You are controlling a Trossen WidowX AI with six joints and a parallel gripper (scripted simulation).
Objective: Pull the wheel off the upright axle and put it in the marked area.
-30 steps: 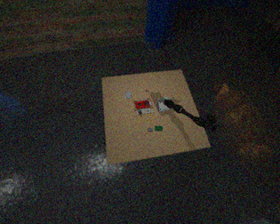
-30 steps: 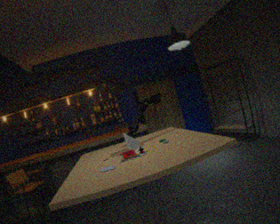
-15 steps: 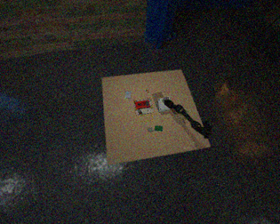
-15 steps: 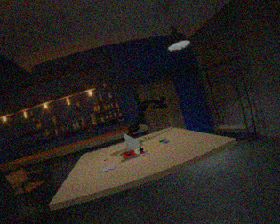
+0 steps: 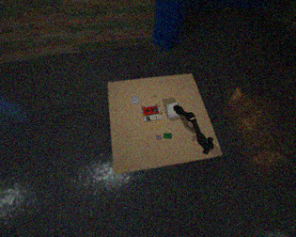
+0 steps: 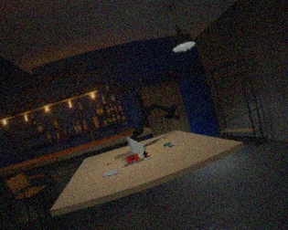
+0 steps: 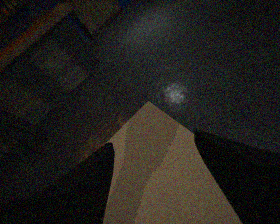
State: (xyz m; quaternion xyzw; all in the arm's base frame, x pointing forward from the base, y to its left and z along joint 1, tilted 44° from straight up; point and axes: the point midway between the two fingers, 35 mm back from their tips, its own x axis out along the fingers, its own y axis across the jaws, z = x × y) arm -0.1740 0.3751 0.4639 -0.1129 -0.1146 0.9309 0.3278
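Now: gripper tip 560 mm short of the wheel, 600 mm to the left of it and 140 mm above it. The rest, counted from my gripper tip: green block (390 mm ahead, 320 mm to the right, 180 mm below); grey base plate (500 mm ahead, 690 mm to the right, 170 mm below); pale piece (660 mm ahead, 930 mm to the right, 180 mm below).
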